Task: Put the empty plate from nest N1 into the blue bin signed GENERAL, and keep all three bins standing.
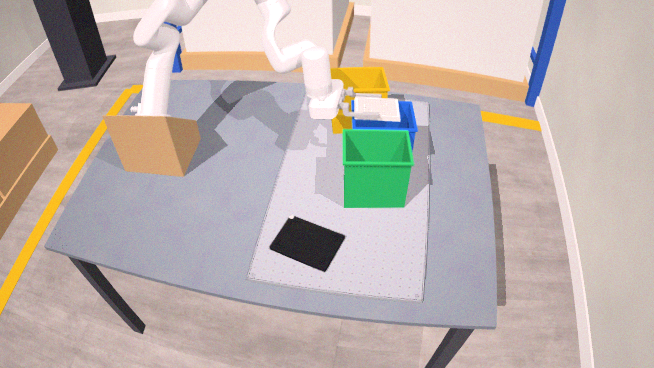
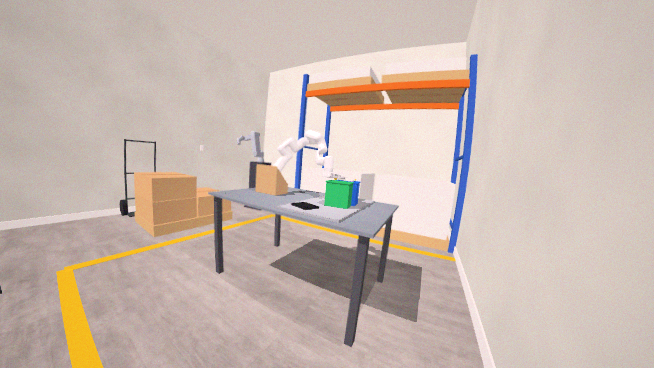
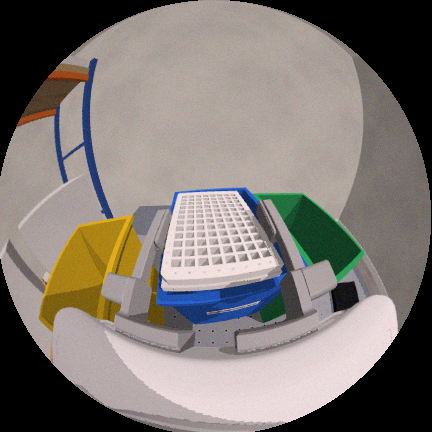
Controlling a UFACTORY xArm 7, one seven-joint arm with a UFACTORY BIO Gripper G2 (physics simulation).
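Where they show: hand, its tool point: (image 1: 372,106) (image 2: 344,178) (image 3: 213,225); arm's base, origin of its link: (image 1: 152,117) (image 2: 273,173).
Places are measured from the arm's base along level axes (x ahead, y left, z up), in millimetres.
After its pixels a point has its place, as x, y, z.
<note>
My gripper (image 1: 376,106) {685, -11, 30} (image 3: 215,229) {685, -11, 30} is shut on the white plate (image 1: 387,108) {727, -15, 26} (image 3: 216,250) {661, -10, 26}, a grid of square wells, gripped by its two long sides. The plate is roughly level over the mouth of the blue bin (image 1: 413,125) {799, -61, 5} (image 2: 355,195) {795, -61, -88} (image 3: 200,314) {631, 12, -62}, close to rim height; whether it touches the rim cannot be told. The blue bin stands upright between the green bin (image 1: 376,185) {690, -216, -73} (image 2: 338,195) {705, -216, -80} (image 3: 320,235) {691, -214, -29} and the yellow bin (image 1: 362,77) {667, 213, -24} (image 3: 75,270) {663, 213, -25}, which also stand upright. The word GENERAL is not readable.
A black flat holder (image 1: 307,243) {512, -346, -155} (image 2: 305,205) {522, -356, -155} (image 3: 345,296) {544, -344, -155} lies on the perforated board (image 1: 370,280) {674, -451, -167} in front of the green bin. A tan angled block (image 1: 150,147) {4, -82, -54} (image 2: 269,180) {20, -84, -56} stands on the table (image 1: 200,220) {192, -264, -180} near the arm's base. A blue-posted rack (image 2: 303,125) stands behind.
</note>
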